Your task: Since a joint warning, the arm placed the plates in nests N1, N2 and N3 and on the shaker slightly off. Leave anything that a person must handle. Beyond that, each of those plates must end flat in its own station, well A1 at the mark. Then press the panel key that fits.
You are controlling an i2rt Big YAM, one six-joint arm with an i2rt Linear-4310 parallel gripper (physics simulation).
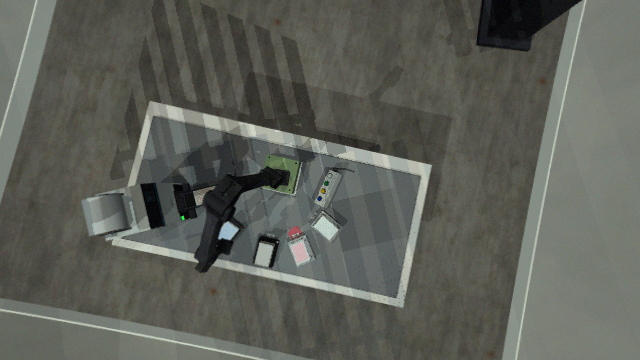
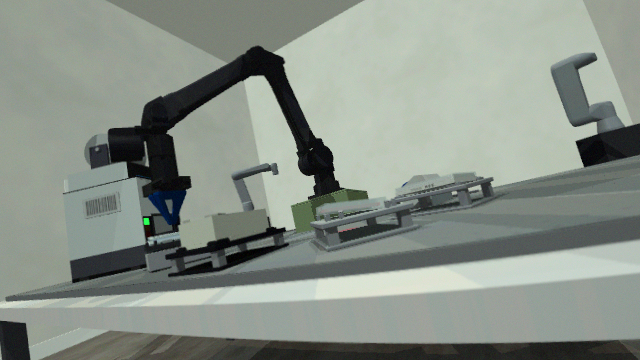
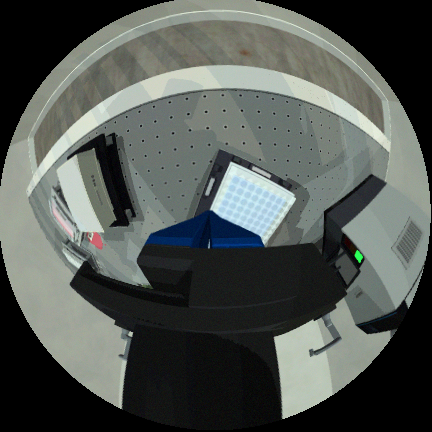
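Note:
My gripper point(image 2: 173, 223) point(image 3: 209, 216) is shut and empty, with its blue fingertips above the near part of the blue-welled plate point(image 1: 229, 230) point(image 3: 252, 200). That plate lies on a dark station point(image 3: 204, 206), whose rim shows at its left and top; the fingers hide its near end. A pale box-like plate point(image 1: 265, 251) point(image 2: 240, 225) point(image 3: 82, 190) sits on a black nest point(image 2: 218, 258) point(image 3: 121, 185). A pink plate point(image 1: 300, 250) point(image 2: 350, 206) and a white plate point(image 1: 326, 226) are on grey nests. The key panel point(image 1: 329, 190) has blue, yellow, green and white keys. The A1 marks are not readable.
A grey machine point(image 1: 135, 205) point(image 2: 107, 225) point(image 3: 387, 250) with a green light stands at the left, a welled plate point(image 1: 204, 195) beside it. The green base block point(image 1: 275, 161) point(image 2: 302, 217) is behind. A red patch point(image 1: 295, 232) point(image 3: 95, 240) lies by the pink plate.

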